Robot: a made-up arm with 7 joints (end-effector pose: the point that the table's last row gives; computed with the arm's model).
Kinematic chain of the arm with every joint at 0, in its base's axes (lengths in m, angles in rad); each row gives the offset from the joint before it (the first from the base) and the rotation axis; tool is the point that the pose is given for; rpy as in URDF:
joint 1: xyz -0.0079 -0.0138 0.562 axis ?
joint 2: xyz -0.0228 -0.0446 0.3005 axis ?
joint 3: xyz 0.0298 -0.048 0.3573 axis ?
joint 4: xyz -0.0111 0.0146 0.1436 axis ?
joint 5: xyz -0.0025 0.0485 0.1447 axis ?
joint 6: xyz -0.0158 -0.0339 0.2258 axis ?
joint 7: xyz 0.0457 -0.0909 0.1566 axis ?
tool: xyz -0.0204 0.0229 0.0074 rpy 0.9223 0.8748 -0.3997
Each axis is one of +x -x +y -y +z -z.
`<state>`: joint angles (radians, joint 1 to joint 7).
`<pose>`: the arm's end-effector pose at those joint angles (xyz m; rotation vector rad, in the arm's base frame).
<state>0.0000 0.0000 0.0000 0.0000 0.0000 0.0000 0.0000</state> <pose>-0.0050 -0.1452 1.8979 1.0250 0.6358 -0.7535</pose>
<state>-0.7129 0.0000 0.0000 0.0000 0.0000 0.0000 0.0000</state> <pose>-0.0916 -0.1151 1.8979 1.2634 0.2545 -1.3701</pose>
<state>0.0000 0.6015 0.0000 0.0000 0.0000 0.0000 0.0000</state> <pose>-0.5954 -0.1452 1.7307 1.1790 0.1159 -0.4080</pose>
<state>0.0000 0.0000 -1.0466 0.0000 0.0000 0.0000 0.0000</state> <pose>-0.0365 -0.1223 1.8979 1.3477 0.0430 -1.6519</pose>
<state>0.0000 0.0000 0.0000 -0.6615 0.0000 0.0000 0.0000</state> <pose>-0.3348 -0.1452 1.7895 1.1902 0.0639 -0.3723</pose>
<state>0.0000 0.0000 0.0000 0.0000 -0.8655 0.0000 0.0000</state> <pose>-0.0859 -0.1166 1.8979 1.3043 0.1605 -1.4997</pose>
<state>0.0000 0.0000 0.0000 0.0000 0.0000 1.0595 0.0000</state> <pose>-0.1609 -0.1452 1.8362 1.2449 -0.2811 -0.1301</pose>
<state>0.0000 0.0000 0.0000 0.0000 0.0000 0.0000 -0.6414</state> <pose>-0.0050 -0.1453 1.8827 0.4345 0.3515 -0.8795</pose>
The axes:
joint 1: +z
joint 2: -y
joint 3: +z
joint 4: +y
joint 5: +z
joint 6: -y
joint 7: +x

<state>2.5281 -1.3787 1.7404 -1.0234 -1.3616 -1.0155 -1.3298</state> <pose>-0.2500 0.7574 0.8186 -2.5698 1.0053 1.0032</pose>
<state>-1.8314 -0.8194 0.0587 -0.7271 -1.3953 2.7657 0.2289</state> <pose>-0.0361 -0.2637 1.4296 -1.4573 -0.9486 -1.2133</pose>
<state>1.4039 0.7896 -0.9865 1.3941 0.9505 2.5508 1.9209</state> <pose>0.2836 -0.4179 1.2576 -1.2613 -0.1219 -1.7476</pose>
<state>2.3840 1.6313 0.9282 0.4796 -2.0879 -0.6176 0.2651</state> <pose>0.7454 -0.7175 0.8644 1.3258 2.1742 0.5036</pose>
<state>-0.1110 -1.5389 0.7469 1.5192 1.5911 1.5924 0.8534</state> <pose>0.3923 0.0169 0.4743 -1.2732 -0.7242 0.7785</pose>
